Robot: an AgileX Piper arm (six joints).
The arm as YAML. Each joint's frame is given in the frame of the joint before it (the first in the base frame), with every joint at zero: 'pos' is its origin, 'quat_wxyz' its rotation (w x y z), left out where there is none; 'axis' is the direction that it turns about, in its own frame. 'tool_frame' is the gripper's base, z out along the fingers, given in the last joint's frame.
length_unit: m
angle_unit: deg
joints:
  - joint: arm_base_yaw
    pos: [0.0, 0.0, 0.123]
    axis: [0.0, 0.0, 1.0]
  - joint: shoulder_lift
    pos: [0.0, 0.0, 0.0]
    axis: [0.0, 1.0, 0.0]
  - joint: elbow
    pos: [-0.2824, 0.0, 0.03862]
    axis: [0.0, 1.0, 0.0]
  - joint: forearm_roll
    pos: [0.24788, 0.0, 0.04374]
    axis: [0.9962, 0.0, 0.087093]
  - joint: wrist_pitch
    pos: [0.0, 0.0, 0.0]
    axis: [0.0, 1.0, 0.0]
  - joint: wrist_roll
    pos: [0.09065, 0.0, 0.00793]
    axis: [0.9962, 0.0, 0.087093]
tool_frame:
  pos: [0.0, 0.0, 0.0]
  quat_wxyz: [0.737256, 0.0, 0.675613, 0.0]
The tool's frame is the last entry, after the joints.
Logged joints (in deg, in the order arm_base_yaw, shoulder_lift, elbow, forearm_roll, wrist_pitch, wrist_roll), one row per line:
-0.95, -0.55, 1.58, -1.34, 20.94, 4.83
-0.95, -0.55, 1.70, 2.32, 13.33, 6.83
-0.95, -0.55, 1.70, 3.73, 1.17, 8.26
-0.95, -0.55, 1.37, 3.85, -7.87, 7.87
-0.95, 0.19, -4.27, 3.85, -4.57, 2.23
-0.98, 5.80, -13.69, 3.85, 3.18, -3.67
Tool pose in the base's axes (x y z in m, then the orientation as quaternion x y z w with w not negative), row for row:
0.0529, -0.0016, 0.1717, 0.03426, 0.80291, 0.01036, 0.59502
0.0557, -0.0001, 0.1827, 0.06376, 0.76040, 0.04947, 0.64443
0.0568, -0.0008, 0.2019, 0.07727, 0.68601, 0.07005, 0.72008
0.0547, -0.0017, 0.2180, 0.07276, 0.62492, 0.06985, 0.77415
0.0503, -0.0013, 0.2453, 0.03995, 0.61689, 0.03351, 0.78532
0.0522, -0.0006, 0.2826, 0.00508, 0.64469, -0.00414, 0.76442
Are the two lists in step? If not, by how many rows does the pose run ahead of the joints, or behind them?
They are in step.
